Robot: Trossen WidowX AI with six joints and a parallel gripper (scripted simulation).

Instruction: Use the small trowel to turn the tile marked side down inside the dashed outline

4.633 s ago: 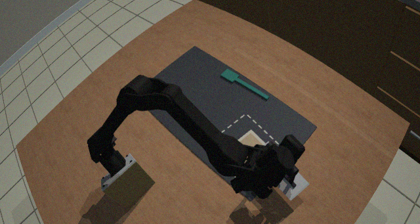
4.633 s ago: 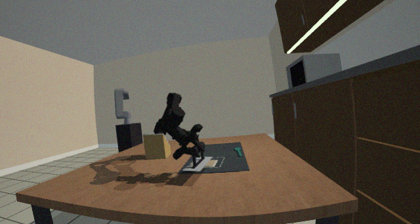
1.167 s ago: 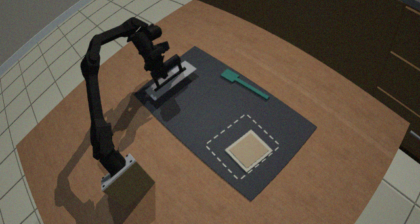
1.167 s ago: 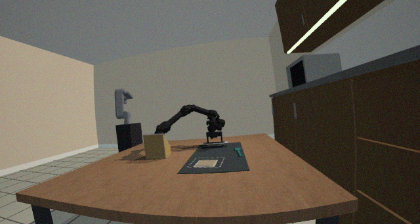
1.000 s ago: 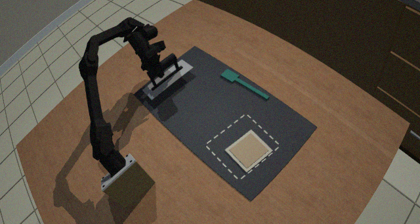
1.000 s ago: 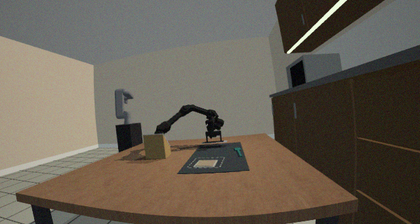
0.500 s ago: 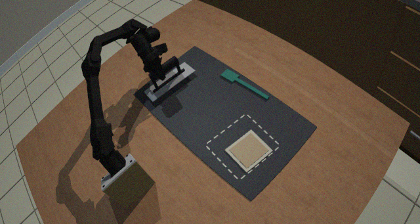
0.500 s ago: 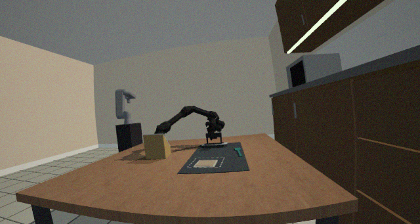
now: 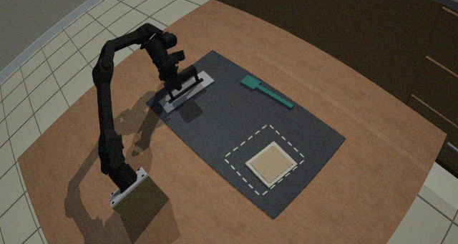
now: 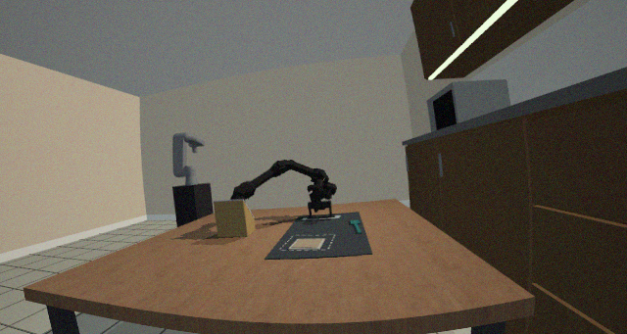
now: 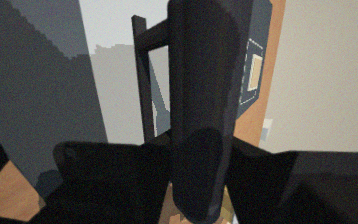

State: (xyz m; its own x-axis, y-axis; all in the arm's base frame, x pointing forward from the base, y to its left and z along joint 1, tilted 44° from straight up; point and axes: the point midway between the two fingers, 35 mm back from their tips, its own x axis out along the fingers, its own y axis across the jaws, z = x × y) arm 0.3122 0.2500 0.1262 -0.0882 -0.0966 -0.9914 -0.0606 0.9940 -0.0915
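Now: the trowel 2 cm to the left of my gripper tip and 1 cm below it. From my gripper tip the other things lie so: dark mat (8 cm ahead, 20 cm to the right, 7 cm below); tile (5 cm ahead, 40 cm to the right, 5 cm below); teal flat tool (22 cm ahead, 17 cm to the right, 5 cm below).
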